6 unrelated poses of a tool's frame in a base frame.
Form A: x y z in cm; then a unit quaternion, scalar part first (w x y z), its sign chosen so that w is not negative.
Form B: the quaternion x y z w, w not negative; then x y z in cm. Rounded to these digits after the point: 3 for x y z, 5 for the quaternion.
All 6 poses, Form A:
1: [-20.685 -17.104 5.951 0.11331 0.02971 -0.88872 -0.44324]
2: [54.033 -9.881 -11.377 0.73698 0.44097 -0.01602 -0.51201]
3: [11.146 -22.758 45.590 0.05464 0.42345 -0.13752 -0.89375]
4: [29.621 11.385 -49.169 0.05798 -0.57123 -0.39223 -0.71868]
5: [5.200 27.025 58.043 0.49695 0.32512 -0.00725 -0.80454]
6: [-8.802 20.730 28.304 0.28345 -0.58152 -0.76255 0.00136]
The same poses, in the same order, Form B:
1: [0.02971 -0.88872 -0.44324 0.11331 -20.685 -17.104 5.951]
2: [0.44097 -0.01602 -0.51201 0.73698 54.033 -9.881 -11.377]
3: [0.42345 -0.13752 -0.89375 0.05464 11.146 -22.758 45.590]
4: [-0.57123 -0.39223 -0.71868 0.05798 29.621 11.385 -49.169]
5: [0.32512 -0.00725 -0.80454 0.49695 5.200 27.025 58.043]
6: [-0.58152 -0.76255 0.00136 0.28345 -8.802 20.730 28.304]
